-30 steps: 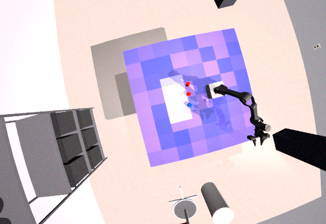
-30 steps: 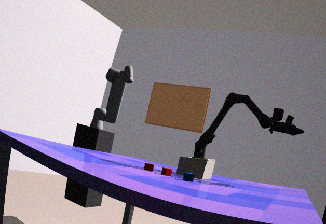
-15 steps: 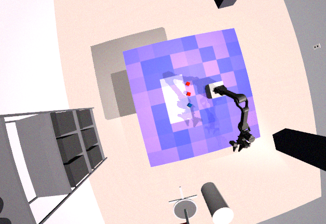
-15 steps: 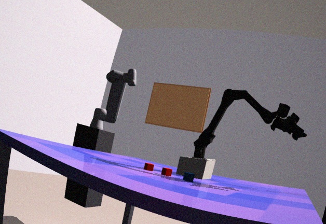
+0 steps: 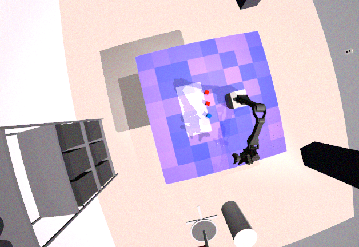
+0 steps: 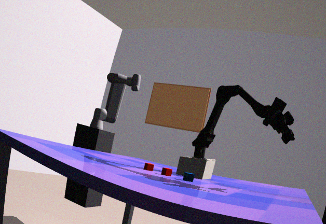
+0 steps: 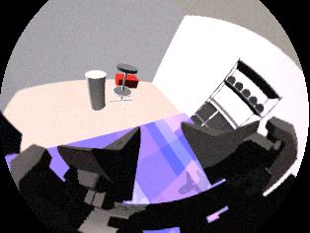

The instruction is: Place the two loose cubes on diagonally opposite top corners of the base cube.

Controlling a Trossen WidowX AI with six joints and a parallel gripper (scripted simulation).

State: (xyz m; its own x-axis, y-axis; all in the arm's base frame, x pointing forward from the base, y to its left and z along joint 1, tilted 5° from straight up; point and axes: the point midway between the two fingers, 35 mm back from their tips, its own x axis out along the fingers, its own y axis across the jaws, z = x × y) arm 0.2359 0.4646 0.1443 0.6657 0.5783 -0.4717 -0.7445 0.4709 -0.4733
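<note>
The blue cube is 42 cm to the right of my gripper tip, 25 cm below it and 4 cm ahead of it.
</note>
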